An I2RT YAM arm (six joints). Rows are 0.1 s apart.
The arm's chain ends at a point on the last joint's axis. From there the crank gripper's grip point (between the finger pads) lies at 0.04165 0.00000 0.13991 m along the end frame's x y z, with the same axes.
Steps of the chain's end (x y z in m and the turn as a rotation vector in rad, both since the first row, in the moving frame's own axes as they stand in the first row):
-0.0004, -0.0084, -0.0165, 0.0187, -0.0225, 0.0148
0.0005, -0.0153, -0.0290, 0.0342, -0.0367, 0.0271
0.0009, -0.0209, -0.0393, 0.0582, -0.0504, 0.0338
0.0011, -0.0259, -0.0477, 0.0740, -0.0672, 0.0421
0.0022, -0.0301, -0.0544, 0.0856, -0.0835, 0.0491
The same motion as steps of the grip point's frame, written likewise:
-0.0035, -0.0104, -0.0156, 0.0187, -0.0225, 0.0148
-0.0046, -0.0190, -0.0276, 0.0342, -0.0367, 0.0271
-0.0061, -0.0278, -0.0376, 0.0582, -0.0504, 0.0338
-0.0082, -0.0348, -0.0455, 0.0740, -0.0672, 0.0421
-0.0094, -0.0404, -0.0518, 0.0856, -0.0835, 0.0491

